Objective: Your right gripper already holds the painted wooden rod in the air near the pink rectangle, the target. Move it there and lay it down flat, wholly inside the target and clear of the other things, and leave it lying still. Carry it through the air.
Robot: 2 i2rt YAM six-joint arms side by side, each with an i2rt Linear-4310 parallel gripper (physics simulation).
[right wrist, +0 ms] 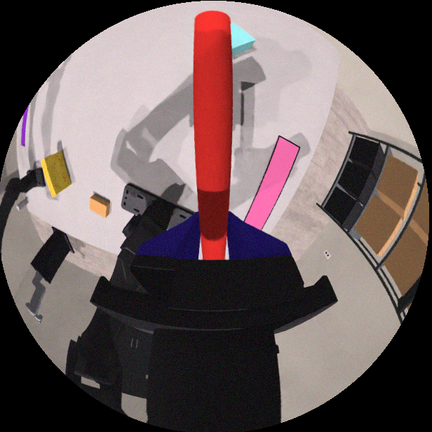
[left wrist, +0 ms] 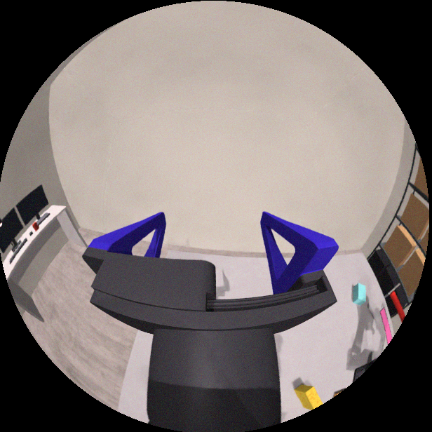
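The red painted rod [right wrist: 213, 110] [left wrist: 397, 305] is held in the air above the table. My right gripper [right wrist: 213, 216] is shut on it near one end, and the rod stretches away from the fingers. The pink rectangle [right wrist: 274, 182] [left wrist: 385, 324] lies on the table to the right of the rod in the right wrist view. Its near end is hidden behind the gripper there. My left gripper [left wrist: 212, 216] is open with nothing between its fingers, far from the rod.
A turquoise block [left wrist: 359, 294] [right wrist: 242, 40] lies beyond the rod's far end. A yellow block [left wrist: 308, 396] [right wrist: 56, 173] and an orange block [right wrist: 100, 205] lie at the left in the right wrist view. A purple strip [right wrist: 24, 127] shows at the far left. A shelf rack stands past the table edge.
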